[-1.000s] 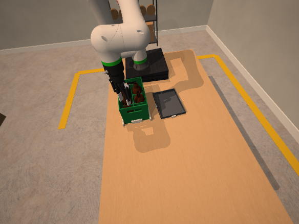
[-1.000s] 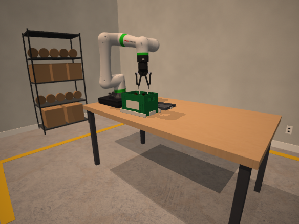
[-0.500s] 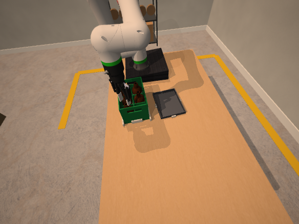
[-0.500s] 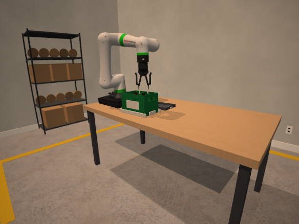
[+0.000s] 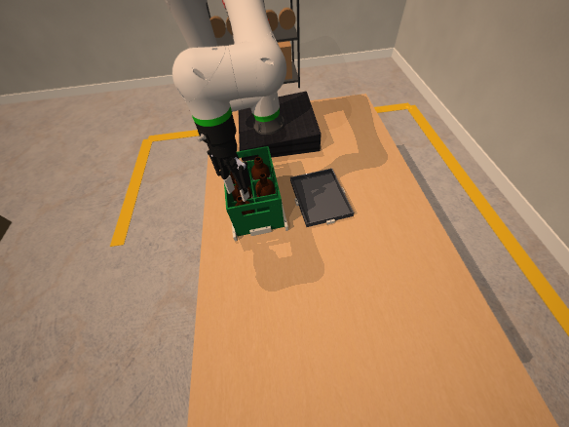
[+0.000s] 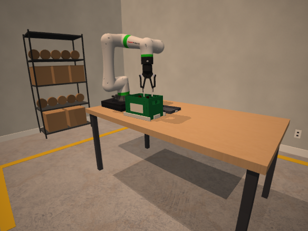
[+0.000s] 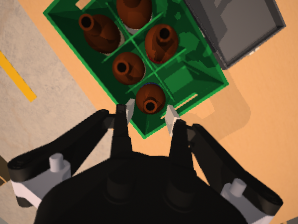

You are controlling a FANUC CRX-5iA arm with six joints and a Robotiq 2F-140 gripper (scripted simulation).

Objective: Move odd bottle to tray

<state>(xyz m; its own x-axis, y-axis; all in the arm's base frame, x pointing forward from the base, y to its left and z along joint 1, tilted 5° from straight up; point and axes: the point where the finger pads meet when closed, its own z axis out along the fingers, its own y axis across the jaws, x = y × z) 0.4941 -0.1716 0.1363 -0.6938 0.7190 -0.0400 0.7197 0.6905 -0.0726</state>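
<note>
My gripper is now 130 mm above the green crate, 90 mm past it and 50 mm to the right of it. The rest, counted from my hand: dark grey tray: 310 mm to the left, 200 mm below, 60 mm behind; glass bottle: 180 mm behind, 130 mm below, 90 mm to the left.
</note>
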